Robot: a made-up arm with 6 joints.
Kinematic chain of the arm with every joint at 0, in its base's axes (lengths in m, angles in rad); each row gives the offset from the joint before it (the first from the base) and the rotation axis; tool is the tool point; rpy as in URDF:
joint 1: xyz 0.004 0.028 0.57 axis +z
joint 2: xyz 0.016 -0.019 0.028 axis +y
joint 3: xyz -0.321 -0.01 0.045 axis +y
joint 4: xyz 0.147 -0.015 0.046 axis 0.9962 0 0.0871
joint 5: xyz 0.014 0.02 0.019 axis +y
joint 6: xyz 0.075 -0.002 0.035 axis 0.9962 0 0.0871
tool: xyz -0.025 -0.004 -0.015 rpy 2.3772 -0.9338 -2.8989
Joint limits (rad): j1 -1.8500..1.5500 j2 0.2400..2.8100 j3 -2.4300..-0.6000 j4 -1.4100..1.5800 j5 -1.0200..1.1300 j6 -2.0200..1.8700
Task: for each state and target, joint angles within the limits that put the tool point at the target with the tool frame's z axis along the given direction. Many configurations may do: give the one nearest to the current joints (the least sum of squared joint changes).
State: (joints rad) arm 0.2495 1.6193 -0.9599 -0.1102 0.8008 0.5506
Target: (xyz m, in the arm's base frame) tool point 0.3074 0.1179 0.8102 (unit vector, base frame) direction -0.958 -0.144 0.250
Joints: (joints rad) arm 0.3778 1.7353 -1.0165 -0.5145 0.3896 -0.3679
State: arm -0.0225 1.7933 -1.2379 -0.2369 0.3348 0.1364
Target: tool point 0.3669 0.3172 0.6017 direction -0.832 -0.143 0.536
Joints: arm 0.7309 2.4941 -1.4408 -0.2458 0.2912 -0.0730
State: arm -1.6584 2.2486 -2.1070 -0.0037 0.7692 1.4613
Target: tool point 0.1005 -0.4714 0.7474 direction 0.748 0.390 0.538
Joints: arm -1.3429 2.4418 -2.1633 -0.4611 0.7305 1.2485
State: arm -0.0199 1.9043 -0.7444 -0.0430 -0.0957 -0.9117
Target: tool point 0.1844 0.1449 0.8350 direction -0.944 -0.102 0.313
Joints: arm 0.7568 1.3833 -0.6117 0.2429 0.0514 -0.0825
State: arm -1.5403 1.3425 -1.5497 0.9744 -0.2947 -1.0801
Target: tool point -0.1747 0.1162 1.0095 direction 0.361 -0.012 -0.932
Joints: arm -0.8883 0.5128 -1.3555 0.7761 -0.2466 -1.5062
